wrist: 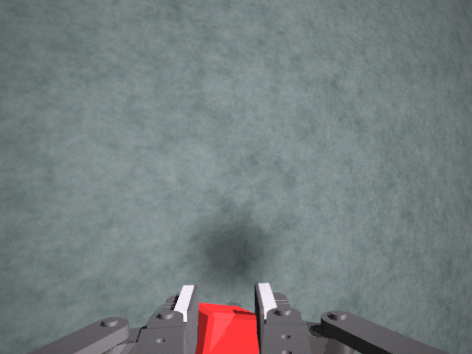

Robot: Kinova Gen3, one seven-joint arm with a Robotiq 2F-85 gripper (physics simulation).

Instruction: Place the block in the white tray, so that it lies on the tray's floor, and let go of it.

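Places are measured from the arm's base along level axes (x ahead, y left, z up), in millimetres.
Pixels of known places: gripper, fingertip midpoint: [226,303].
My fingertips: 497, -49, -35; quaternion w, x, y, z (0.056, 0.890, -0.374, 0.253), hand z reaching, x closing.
Observation:
Behind a point stands the place of what it marks, as x, y, z.
A red block [230,330] {487, -51, -22} shows at the bottom edge of the wrist view, between the two fingers. Its lower part is cut off by the frame edge. My gripper [226,303] {497, -49, -35} is shut on the red block, with a finger against its left side and a finger against its right side. The block looks slightly turned between the fingers. The white tray does not show in this view.
A grey-green mottled surface [235,125] {578, 2, -51} stretches below the gripper. A dark, soft shadow lies on it just ahead of the fingertips.

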